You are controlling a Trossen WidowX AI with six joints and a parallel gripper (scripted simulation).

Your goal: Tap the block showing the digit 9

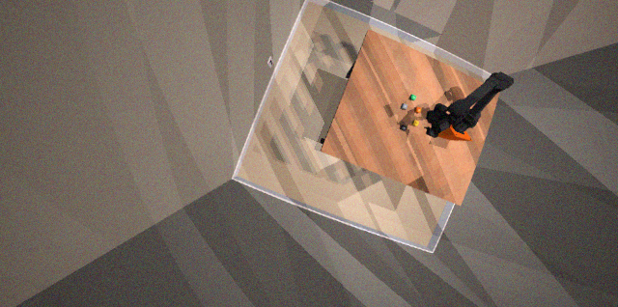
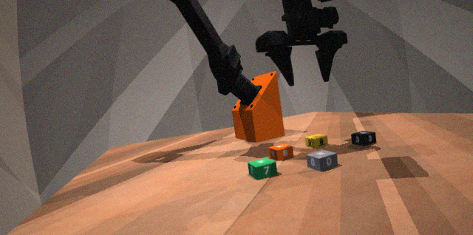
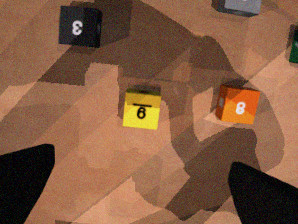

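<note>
Right now the yellow block is 110 mm below my gripper tip. From my gripper tip the other things lie so: orange block 110 mm below, 90 mm to the right, 10 mm ahead; black block 110 mm below, 70 mm ahead, 60 mm to the left; grey block 110 mm below, 110 mm ahead, 80 mm to the right.
</note>
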